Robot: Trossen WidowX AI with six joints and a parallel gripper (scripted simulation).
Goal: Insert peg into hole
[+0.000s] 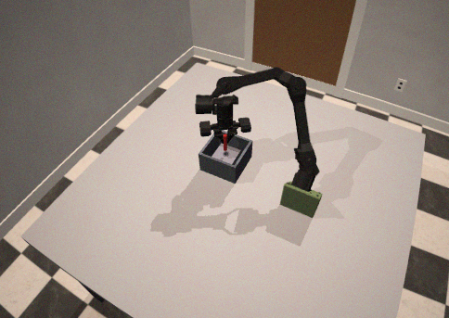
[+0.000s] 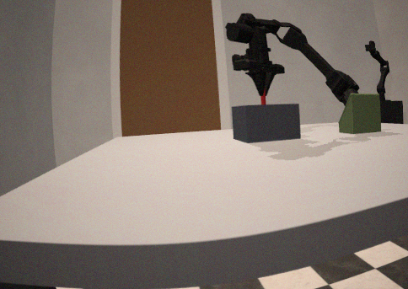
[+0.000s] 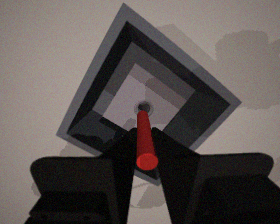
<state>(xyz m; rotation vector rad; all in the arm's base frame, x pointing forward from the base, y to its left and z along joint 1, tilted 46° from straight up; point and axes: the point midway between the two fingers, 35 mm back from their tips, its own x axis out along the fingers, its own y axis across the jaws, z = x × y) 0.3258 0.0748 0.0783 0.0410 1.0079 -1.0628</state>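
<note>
Now: the box 130 mm below my hand. Also, from my hand: red peg: 40 mm below.
</note>
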